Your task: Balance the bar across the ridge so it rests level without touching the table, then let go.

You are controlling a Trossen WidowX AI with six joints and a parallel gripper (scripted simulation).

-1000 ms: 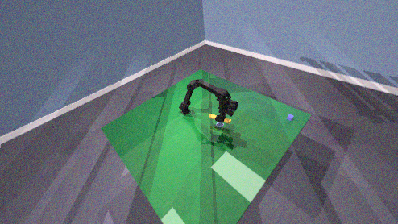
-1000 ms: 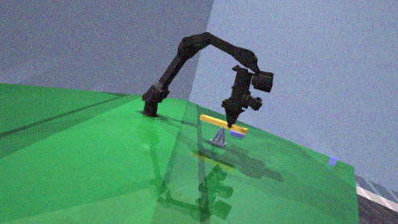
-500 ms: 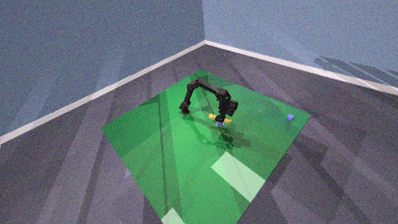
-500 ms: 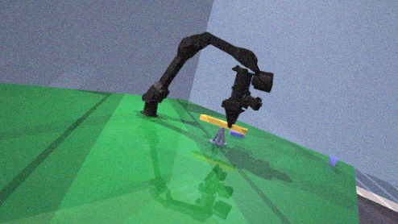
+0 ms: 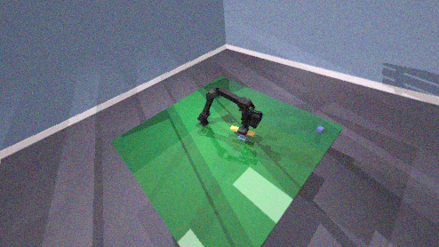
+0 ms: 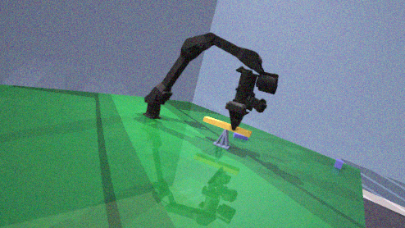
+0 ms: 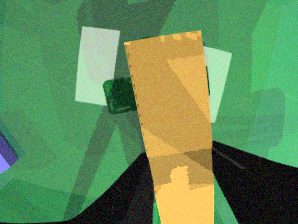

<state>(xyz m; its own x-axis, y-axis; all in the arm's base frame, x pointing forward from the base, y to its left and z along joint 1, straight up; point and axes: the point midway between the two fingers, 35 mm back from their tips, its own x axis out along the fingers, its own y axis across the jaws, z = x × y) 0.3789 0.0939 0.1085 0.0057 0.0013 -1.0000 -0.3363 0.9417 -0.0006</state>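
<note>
Right now my gripper tip is 3 cm past the orange bar and 1 cm to the left of it. From my gripper tip the other things lie so: violet block (7 cm behind, 19 cm to the left, 7 cm below); then blue cube (36 cm ahead, 41 cm to the left, 6 cm below).
</note>
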